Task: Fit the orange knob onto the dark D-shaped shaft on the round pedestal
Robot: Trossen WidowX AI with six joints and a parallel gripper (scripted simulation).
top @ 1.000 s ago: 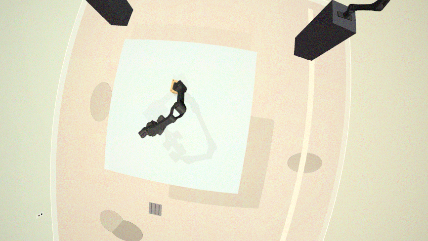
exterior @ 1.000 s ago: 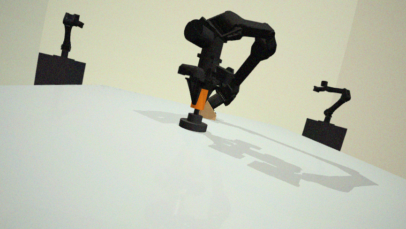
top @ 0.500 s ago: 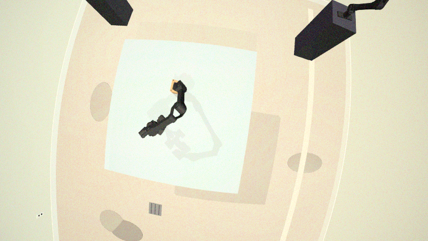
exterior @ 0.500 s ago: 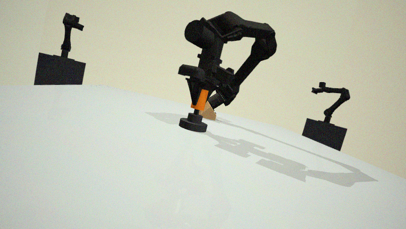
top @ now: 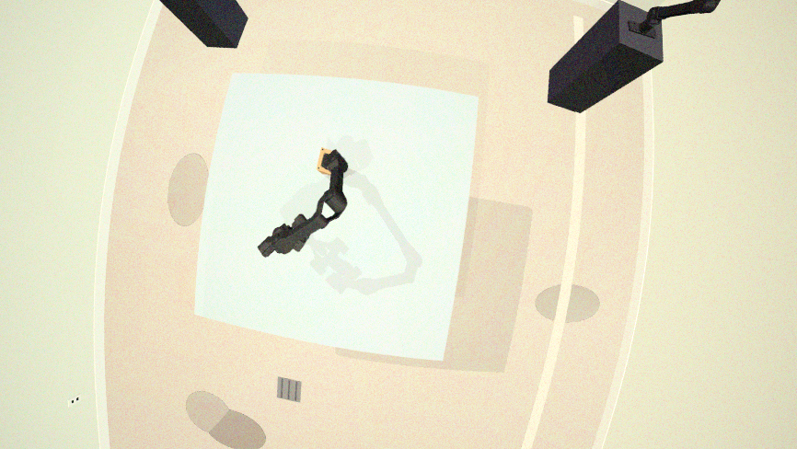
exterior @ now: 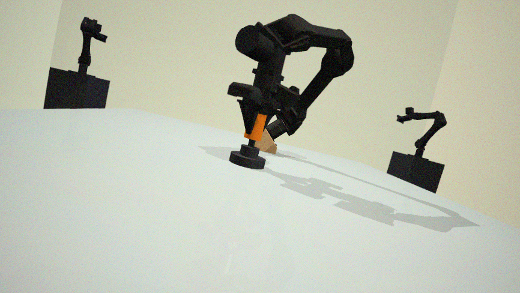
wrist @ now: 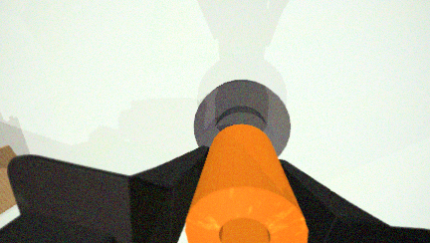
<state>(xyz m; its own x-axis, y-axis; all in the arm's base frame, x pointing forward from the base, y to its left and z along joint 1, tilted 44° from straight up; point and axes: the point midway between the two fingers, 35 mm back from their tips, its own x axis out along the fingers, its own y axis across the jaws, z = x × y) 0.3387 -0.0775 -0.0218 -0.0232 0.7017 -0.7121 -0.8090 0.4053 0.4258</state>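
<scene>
Now: the orange knob 2 cm above my gripper tip. Also, from my gripper tip: dark round pedestal: 4 cm below.
</scene>
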